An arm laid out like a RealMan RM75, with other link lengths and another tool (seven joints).
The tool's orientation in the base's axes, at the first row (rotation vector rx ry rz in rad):
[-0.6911, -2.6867, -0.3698]
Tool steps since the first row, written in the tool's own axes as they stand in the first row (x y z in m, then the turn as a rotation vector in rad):
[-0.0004, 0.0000, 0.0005, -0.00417, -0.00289, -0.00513]
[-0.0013, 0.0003, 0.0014, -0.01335, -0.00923, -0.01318]
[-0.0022, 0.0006, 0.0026, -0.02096, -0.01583, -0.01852]
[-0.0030, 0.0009, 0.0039, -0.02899, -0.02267, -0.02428]
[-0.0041, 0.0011, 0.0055, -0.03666, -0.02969, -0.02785]
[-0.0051, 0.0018, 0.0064, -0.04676, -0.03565, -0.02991]
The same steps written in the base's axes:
[0.0002, 0.0000, -0.0006, 0.00331, -0.00587, 0.00258]
[0.0009, 0.0002, -0.0017, 0.00975, -0.01772, 0.00530]
[0.0014, 0.0004, -0.0031, 0.01407, -0.02824, 0.00614]
[0.0019, 0.0008, -0.0046, 0.01873, -0.03927, 0.00715]
[0.0025, 0.0010, -0.0064, 0.02242, -0.04959, 0.00628]
[0.0034, 0.0015, -0.0075, 0.02827, -0.05952, 0.00328]

